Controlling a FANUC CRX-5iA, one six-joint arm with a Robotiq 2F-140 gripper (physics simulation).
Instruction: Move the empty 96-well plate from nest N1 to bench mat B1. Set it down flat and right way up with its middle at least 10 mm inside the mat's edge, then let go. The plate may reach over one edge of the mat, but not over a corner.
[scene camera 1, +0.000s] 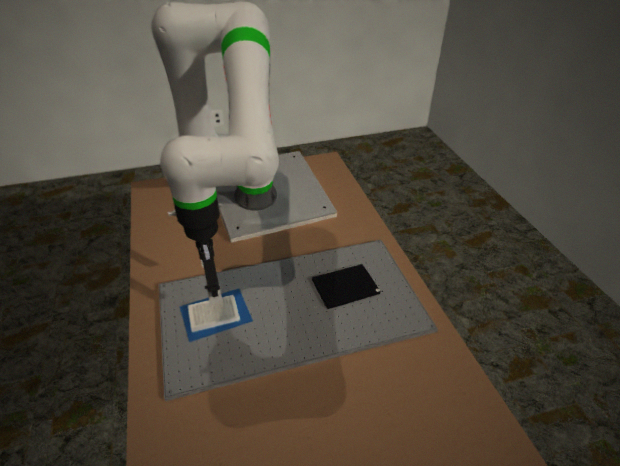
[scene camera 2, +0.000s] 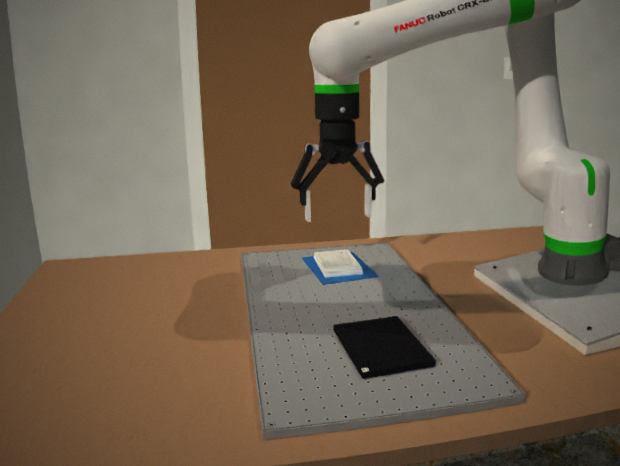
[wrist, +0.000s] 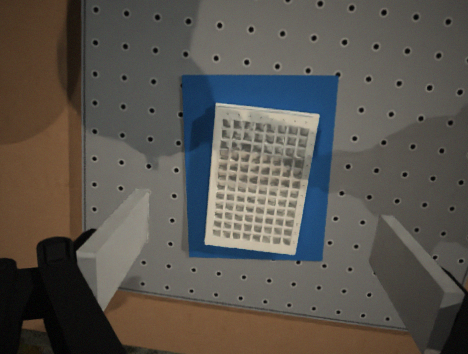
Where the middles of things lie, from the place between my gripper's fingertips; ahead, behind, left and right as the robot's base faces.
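Labels:
White 96-well plate (scene camera 1: 202, 316): 110 mm below my hand and 10 mm to the right of it. Black nest (scene camera 2: 394, 347): 370 mm to the left of my hand, 110 mm below it and 40 mm ahead of it. Blue bench mat (scene camera 1: 245, 317): 120 mm below my hand, 10 mm to the right of it. Going by their middles, the black nest is the farthest from my hand of the things named here.

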